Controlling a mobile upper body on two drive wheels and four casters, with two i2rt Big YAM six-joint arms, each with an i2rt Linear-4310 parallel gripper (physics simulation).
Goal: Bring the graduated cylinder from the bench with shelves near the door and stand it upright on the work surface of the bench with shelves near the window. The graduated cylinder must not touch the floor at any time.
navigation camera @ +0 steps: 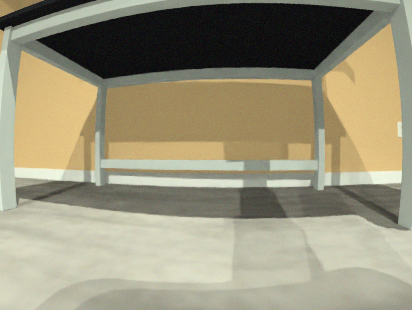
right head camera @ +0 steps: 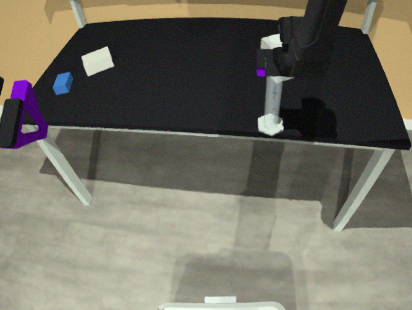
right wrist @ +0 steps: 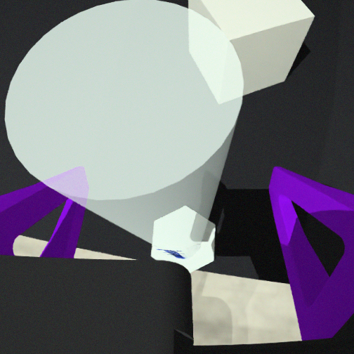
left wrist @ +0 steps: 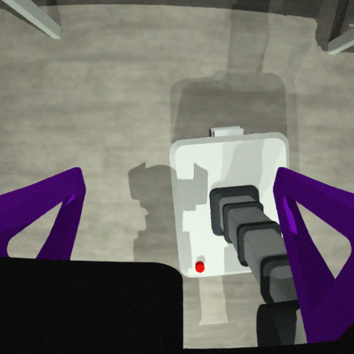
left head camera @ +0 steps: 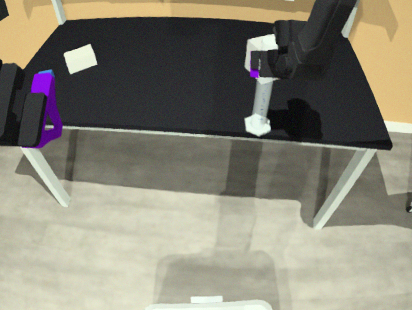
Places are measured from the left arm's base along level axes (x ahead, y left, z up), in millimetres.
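Where they show: left gripper, fingertip midpoint: (right head camera: pixel 16 132) (left head camera: pixel 25 130); right gripper, fingertip midpoint: (left head camera: pixel 268 64).
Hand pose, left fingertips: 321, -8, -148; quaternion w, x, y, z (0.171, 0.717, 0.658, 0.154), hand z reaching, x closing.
Each offset is from my left fingertips to the top centre of the thing, as dx, dy, dz. Level surfaces: height alone.
The clear graduated cylinder @[+451, -395, -178] (left head camera: pixel 263 97) (right head camera: pixel 273 100) (right wrist: pixel 125 110) appears upright, its white hexagonal base on the black work surface of the bench @[dz -499] (left head camera: pixel 160 85) (right head camera: pixel 175 85), close to the front edge. My right gripper (right wrist: pixel 178 177) is open around the cylinder, a finger on each side; the left finger overlaps the cylinder's outline in the right wrist view. In the head views the right gripper and arm hide the upper part of the cylinder. My left gripper (left wrist: pixel 178 177) is open and empty, away from the cylinder; part of it shows at the left edge of the head views.
A white box (left head camera: pixel 253 50) (right wrist: pixel 255 55) stands right behind the cylinder. A cream block @[+847, +284, -441] (left head camera: pixel 80 58) (right head camera: pixel 97 61) and a blue block @[+728, +416, -459] (right head camera: pixel 63 83) lie at the left of the bench. Bench legs (navigation camera: pixel 7 125) (navigation camera: pixel 406 125) stand ahead; the white robot base (left wrist: pixel 200 155) is below.
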